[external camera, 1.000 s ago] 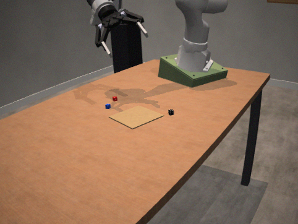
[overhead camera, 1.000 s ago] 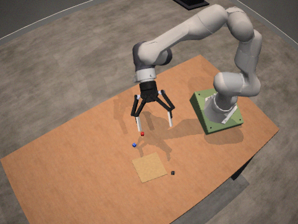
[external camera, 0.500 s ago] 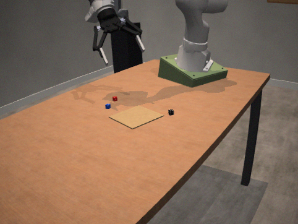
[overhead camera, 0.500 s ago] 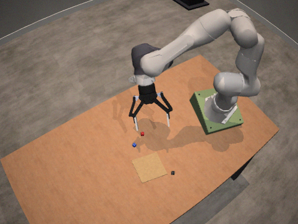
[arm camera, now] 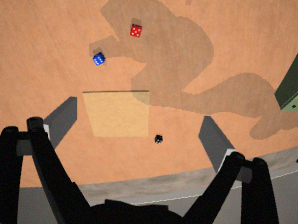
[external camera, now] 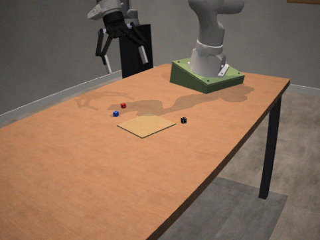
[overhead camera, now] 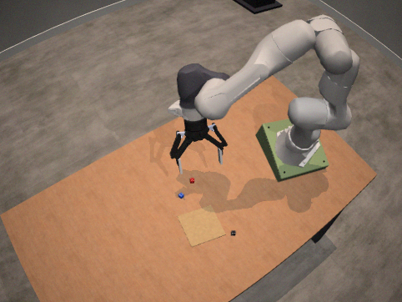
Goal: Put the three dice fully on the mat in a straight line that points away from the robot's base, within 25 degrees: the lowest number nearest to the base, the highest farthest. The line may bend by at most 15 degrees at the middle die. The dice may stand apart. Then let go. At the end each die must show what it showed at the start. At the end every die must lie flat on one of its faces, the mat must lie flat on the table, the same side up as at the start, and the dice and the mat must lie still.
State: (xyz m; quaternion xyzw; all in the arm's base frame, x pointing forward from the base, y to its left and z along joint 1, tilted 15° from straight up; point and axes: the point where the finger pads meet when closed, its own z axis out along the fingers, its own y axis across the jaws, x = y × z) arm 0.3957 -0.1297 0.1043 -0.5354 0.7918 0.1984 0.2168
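Right now my hand is 4 cm to the left of the red die and 16 cm above it. Round my hand: blue die: 7 cm ahead, 1 cm to the right, 16 cm below; then tan mat: 8 cm ahead, 14 cm to the left, 17 cm below; then black die: 1 cm ahead, 23 cm to the left, 16 cm below.
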